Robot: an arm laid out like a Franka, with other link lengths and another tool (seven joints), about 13 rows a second.
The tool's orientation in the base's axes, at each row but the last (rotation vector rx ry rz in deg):
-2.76 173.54 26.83
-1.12 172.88 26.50
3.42 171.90 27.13
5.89 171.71 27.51
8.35 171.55 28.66
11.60 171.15 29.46
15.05 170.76 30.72
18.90 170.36 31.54
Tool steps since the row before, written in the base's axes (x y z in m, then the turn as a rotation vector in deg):
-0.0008 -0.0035 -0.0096 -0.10 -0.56 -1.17
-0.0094 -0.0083 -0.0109 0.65 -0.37 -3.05
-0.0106 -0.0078 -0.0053 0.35 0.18 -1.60
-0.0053 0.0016 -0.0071 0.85 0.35 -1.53
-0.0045 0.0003 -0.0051 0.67 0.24 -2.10
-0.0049 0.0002 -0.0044 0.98 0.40 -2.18
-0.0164 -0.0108 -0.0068 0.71 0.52 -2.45
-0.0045 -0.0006 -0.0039 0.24 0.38 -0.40
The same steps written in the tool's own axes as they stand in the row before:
0.0016 -0.0062 0.0080 0.20 -0.88 0.94
0.0103 -0.0109 0.0071 -0.37 -1.28 2.84
0.0106 -0.0093 0.0015 -0.18 -0.32 1.61
0.0060 -0.0010 0.0066 -0.67 -0.11 1.65
0.0049 -0.0017 0.0044 -0.46 -0.41 2.13
0.0052 -0.0019 0.0036 -0.73 -0.25 2.30
0.0145 -0.0149 0.0006 -0.43 -0.28 2.55
0.0045 -0.0028 0.0028 -0.12 0.25 0.53

